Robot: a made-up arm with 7 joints.
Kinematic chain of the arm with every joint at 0, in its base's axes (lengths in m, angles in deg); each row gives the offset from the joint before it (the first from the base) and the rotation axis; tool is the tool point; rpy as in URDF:
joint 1: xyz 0 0 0.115 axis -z
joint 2: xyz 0 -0.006 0.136 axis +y
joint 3: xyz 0 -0.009 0.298 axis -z
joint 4: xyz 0 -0.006 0.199 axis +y
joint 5: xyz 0 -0.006 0.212 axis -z
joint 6: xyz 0 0 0.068 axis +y
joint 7: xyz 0 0 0.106 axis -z
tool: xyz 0 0 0 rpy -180 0 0
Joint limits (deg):
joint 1: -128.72..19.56
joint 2: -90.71..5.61
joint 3: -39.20..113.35
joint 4: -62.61..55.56
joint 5: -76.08..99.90
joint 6: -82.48..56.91
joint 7: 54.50..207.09
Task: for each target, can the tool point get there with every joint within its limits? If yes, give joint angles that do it. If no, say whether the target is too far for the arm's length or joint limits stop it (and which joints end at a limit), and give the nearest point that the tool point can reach.
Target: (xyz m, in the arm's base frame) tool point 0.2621 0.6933 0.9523
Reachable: no: too far | nearest point 0.1417 0.3748 0.8980 | short by 0.345 m
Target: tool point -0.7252 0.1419 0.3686
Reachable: yes | joints 2.81 -57.84 28.13 -48.02 -13.90 -44.26 103.38
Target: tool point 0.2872 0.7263 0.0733
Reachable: no: joint limits stop it (at a limit: joint 1, joint 2, joint 4) | nearest point -0.4145 0.4612 0.1747 | short by 0.757 m
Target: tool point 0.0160 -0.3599 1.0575
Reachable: yes | joints -88.26 -24.63 -4.60 1.63 -15.51 -1.36 111.97
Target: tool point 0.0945 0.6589 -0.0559
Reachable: no: joint limits stop it (at a limit: joint 1, joint 2, joint 4) | nearest point -0.4236 0.4467 0.1097 | short by 0.584 m
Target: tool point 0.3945 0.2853 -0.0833
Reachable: no: joint limits stop it (at a limit: joint 1, joint 2, joint 3, joint 4, joint 6) | nearest point 0.5207 -0.2723 0.0268 | short by 0.582 m
